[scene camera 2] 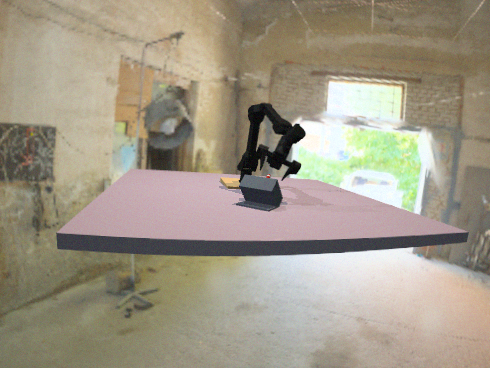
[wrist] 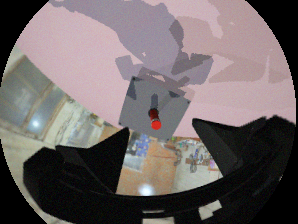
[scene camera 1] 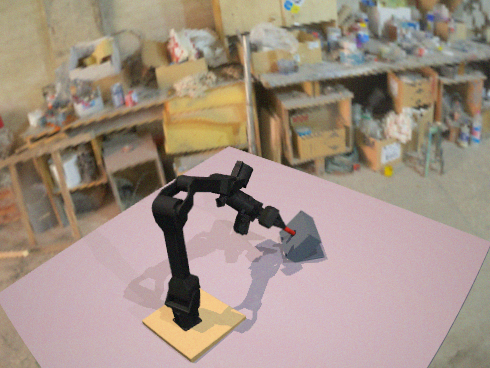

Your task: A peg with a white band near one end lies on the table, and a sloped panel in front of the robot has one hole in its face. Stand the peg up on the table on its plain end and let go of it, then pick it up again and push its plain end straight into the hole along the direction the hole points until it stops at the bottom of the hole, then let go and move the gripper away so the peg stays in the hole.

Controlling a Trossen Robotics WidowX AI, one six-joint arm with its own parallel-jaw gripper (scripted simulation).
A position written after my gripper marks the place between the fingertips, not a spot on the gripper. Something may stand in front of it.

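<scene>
Holding nothing, my gripper (scene camera 1: 278,224) is open, and I see it in scene camera 2 (scene camera 2: 271,175) and in the wrist view (wrist: 161,126) too. There is also a sloped panel (scene camera 2: 263,190), which I can find again in the wrist view (wrist: 141,96).
</scene>
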